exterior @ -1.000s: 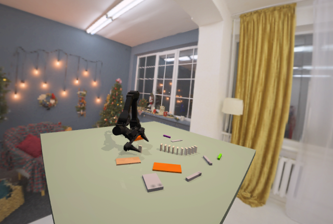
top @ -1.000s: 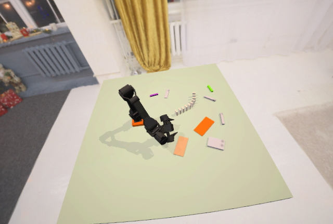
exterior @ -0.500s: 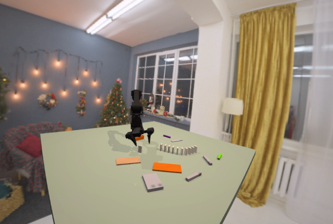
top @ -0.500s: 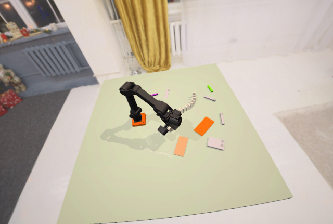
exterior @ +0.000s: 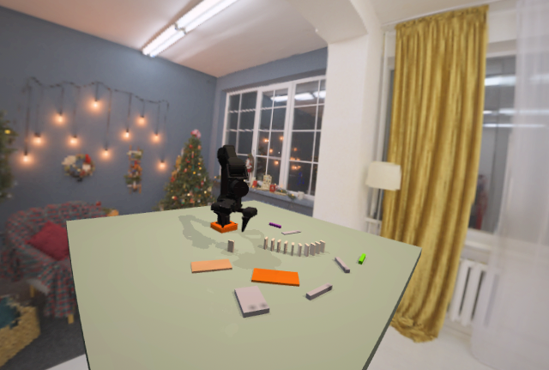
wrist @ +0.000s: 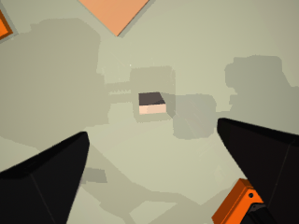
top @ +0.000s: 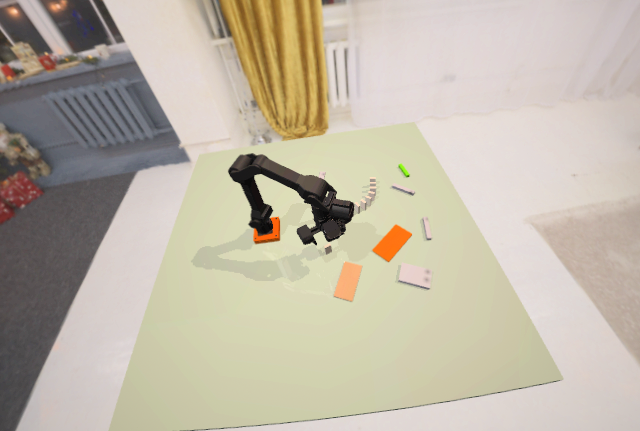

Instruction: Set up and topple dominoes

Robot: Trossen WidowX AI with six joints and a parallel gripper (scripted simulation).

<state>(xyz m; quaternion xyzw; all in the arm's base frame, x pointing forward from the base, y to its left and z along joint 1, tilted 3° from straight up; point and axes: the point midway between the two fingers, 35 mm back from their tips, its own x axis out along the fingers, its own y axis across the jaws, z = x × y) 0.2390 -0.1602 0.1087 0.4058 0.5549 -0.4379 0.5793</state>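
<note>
The peach plate is 130 mm to the right of my gripper tip, 90 mm below it and 40 mm ahead of it. The rest, counted from my gripper tip: pale grey block: 270 mm ahead, 180 mm to the right, 90 mm below; purple stick: 420 mm to the left, 90 mm below, 70 mm behind; orange plate: 240 mm ahead, 90 mm below, 30 mm to the right.
</note>
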